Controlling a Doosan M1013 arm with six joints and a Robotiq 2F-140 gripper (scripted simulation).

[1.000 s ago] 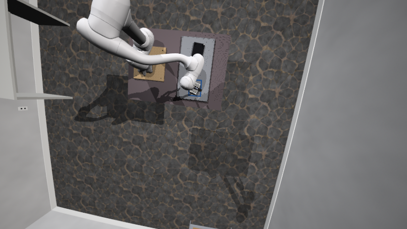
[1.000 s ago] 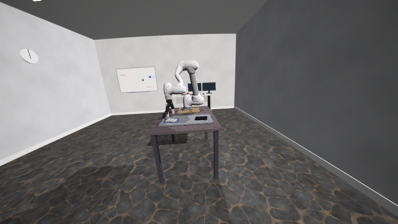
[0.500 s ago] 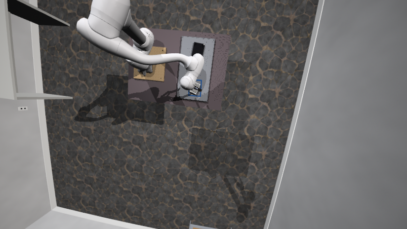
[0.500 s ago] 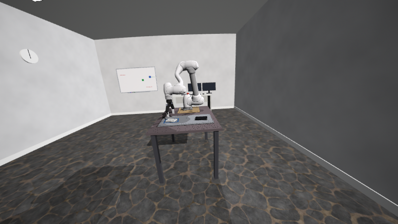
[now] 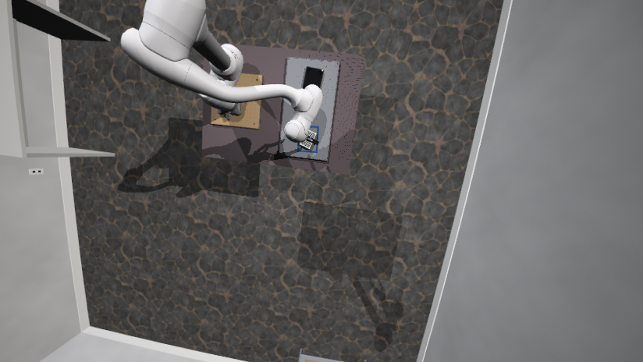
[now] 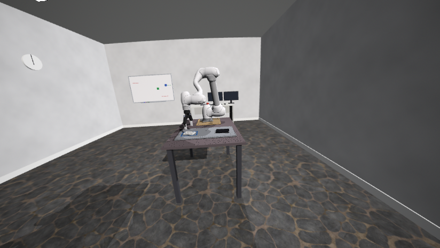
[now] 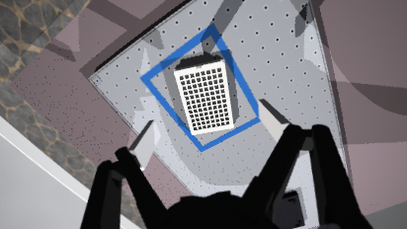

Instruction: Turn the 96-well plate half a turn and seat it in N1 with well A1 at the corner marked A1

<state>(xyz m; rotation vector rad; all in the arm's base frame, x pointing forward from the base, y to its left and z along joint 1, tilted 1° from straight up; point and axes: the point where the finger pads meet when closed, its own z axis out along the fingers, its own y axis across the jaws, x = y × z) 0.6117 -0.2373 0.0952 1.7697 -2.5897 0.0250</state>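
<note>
My gripper is now 80 mm above the white 96-well plate. Also, from my hand: small white corner mark: 70 mm ahead, 480 mm to the left, 80 mm below; black plate nest N1: 10 mm ahead, 410 mm to the left, 80 mm below.
</note>
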